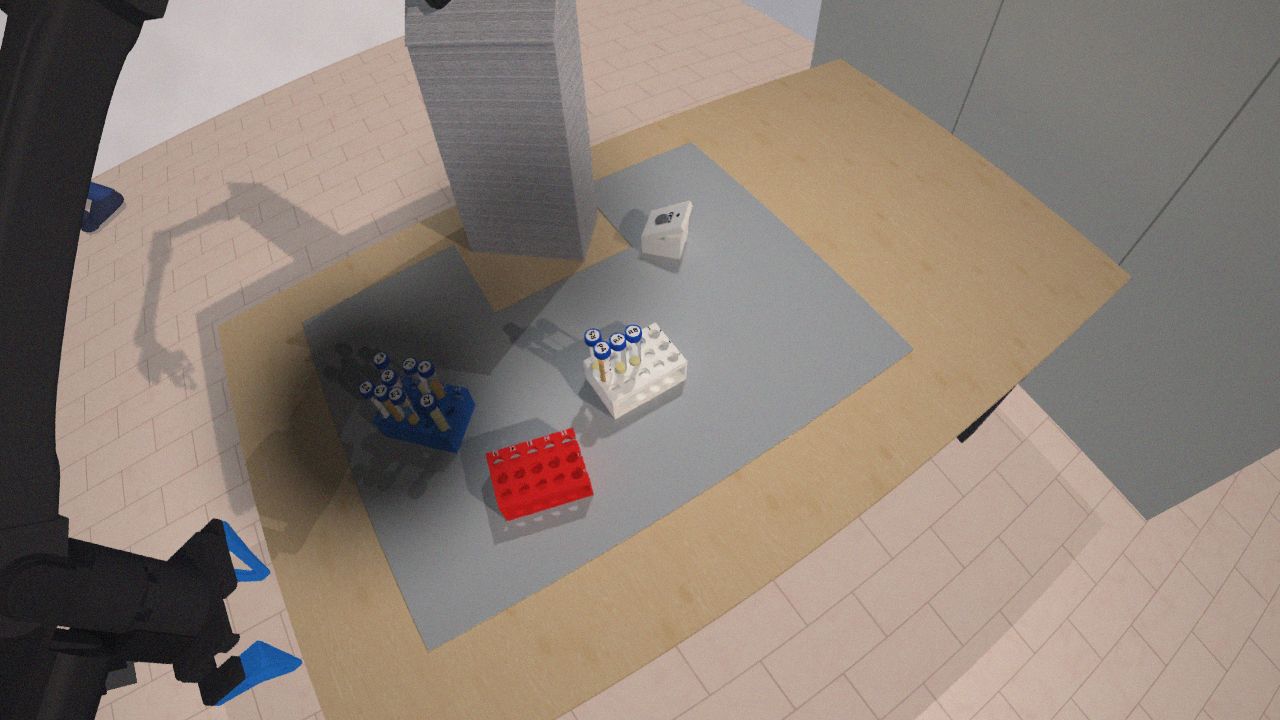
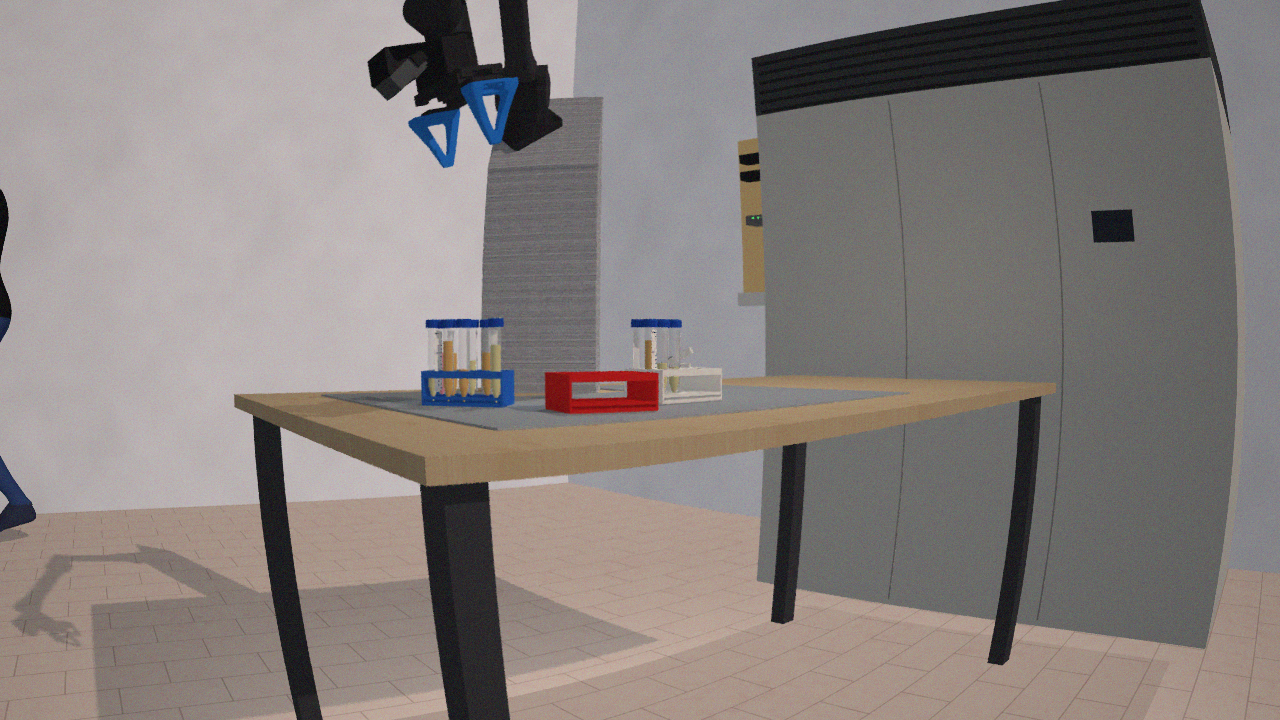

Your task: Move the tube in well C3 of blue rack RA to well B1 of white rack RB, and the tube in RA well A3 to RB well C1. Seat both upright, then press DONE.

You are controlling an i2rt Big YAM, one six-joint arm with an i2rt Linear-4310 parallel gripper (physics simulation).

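Seen in the pictures: gripper, fingertip midpoint: (image 1: 280,619) (image 2: 471,155); arm's base, origin of the base link: (image 2: 528,129).
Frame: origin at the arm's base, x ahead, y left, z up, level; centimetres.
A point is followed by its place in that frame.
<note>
The blue rack (image 1: 462,417) @(x 25.1, y -32.7, z -50.1 cm) (image 2: 505,391) @(x 26.4, y -35.1, z -50.8 cm) stands at the left of the mat and holds several blue-capped tubes upright. I cannot read which tubes are in wells A3 and C3. The white rack (image 1: 650,397) @(x 43.1, y -10.9, z -52.5 cm) (image 2: 711,385) @(x 42.9, y -4.4, z -50.7 cm) stands near the mat's middle, with several blue-capped tubes at its left end and open wells at its right. A white wedge-shaped box (image 1: 665,243) @(x 26.2, y 12.9, z -49.5 cm) with a dark round button on top, likely DONE, sits at the back of the mat. My gripper (image 1: 284,617) @(x 44.3, y -62.7, z -23.2 cm) (image 2: 470,154) @(x 44.3, y -62.7, z -23.2 cm) is open and empty, high above the table and away from both racks.
A red rack (image 1: 543,495) @(x 43.8, y -33.4, z -48.0 cm) (image 2: 601,402) @(x 42.8, y -34.8, z -51.6 cm) without tubes stands between the blue rack and the table's front edge, left of the white rack. A tall grey column (image 1: 514,143) @(x 8.4, y -1.5, z -27.3 cm) (image 2: 543,259) @(x 7.1, y -2.3, z -28.5 cm) rises at the back of the table. A large grey cabinet (image 2: 966,358) stands beyond the right end.
</note>
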